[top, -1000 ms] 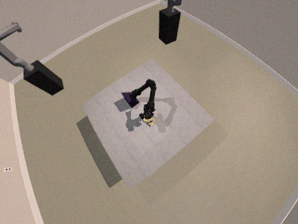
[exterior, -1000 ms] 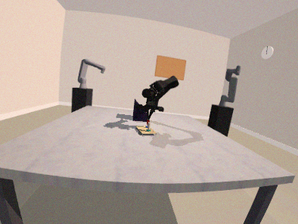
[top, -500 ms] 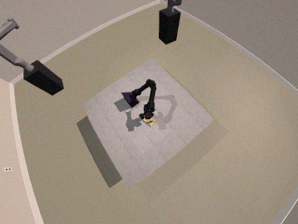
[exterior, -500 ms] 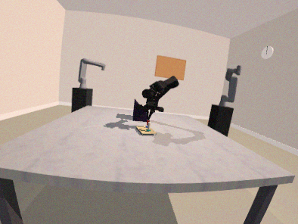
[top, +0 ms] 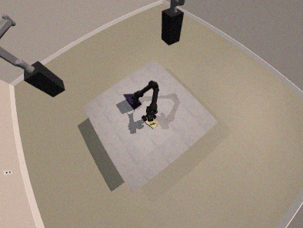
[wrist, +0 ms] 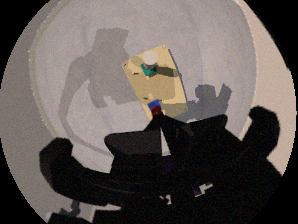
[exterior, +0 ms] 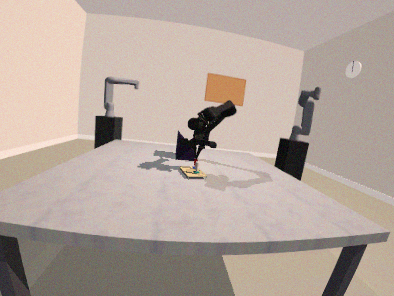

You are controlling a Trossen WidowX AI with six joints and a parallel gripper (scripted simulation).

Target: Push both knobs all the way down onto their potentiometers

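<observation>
My gripper tip is 10 mm above the red knob.
</observation>
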